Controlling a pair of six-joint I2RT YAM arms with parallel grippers.
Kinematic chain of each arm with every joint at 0, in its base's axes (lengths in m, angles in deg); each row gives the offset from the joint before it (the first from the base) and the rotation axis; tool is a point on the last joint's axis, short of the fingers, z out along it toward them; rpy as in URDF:
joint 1: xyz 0 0 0.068 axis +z
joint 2: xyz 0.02 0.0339 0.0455 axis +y
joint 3: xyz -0.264 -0.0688 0 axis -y
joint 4: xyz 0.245 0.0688 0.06 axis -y
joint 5: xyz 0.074 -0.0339 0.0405 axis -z
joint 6: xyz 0.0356 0 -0.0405 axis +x
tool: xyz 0 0 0 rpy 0 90 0
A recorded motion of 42 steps. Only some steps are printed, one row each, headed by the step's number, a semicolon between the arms.
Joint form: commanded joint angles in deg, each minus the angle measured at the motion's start. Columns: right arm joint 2, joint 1, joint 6, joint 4, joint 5, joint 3; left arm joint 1, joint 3, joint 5, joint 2, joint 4, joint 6.
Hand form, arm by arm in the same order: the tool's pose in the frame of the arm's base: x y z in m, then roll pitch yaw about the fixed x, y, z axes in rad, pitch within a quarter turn. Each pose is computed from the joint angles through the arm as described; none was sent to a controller.
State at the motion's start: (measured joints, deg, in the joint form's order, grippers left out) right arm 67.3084 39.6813 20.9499 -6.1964 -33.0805 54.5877; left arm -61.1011 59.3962 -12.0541 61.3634 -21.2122 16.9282
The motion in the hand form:
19: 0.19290 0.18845 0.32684 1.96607 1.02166 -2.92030; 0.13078 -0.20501 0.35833 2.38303 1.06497 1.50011
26: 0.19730 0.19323 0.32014 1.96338 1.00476 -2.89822; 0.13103 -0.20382 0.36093 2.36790 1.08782 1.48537
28: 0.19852 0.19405 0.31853 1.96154 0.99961 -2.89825; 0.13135 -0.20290 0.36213 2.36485 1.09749 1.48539
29: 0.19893 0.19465 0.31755 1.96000 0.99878 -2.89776; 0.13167 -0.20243 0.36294 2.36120 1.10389 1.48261
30: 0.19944 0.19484 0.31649 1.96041 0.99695 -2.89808; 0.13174 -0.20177 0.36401 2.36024 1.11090 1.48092
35: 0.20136 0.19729 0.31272 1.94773 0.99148 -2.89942; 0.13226 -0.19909 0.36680 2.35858 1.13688 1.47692
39: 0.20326 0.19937 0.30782 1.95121 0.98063 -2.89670; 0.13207 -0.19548 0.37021 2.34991 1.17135 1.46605
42: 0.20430 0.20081 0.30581 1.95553 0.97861 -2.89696; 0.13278 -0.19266 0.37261 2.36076 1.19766 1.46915
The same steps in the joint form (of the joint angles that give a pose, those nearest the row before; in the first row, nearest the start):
19: 0.45 -0.49 -2.44 4.88 -9.71 -1.41; 1.95 0.28 0.46 0.26 2.12 -0.49
26: 2.24 -0.44 -2.30 6.10 -11.13 -1.58; 2.21 0.19 0.94 -0.10 3.09 -0.77
28: 2.63 -0.48 -2.12 6.46 -11.31 -1.66; 2.41 0.20 1.06 -0.28 3.36 -1.01
29: 2.82 -0.45 -2.06 6.78 -11.39 -1.77; 2.55 0.21 1.22 -0.37 3.59 -1.11
30: 2.96 -0.48 -2.01 6.97 -11.40 -1.90; 2.69 0.27 1.46 -0.50 3.71 -1.26
35: 3.79 -0.39 -1.53 8.45 -11.96 -2.31; 3.27 0.20 2.42 -1.06 4.33 -1.87
39: 4.60 -0.31 -1.26 9.26 -11.92 -2.73; 3.85 -0.06 3.44 -1.92 5.27 -2.68
42: 5.05 -0.19 -1.22 9.67 -11.57 -2.82; 4.58 -0.11 4.83 -2.43 5.73 -3.47

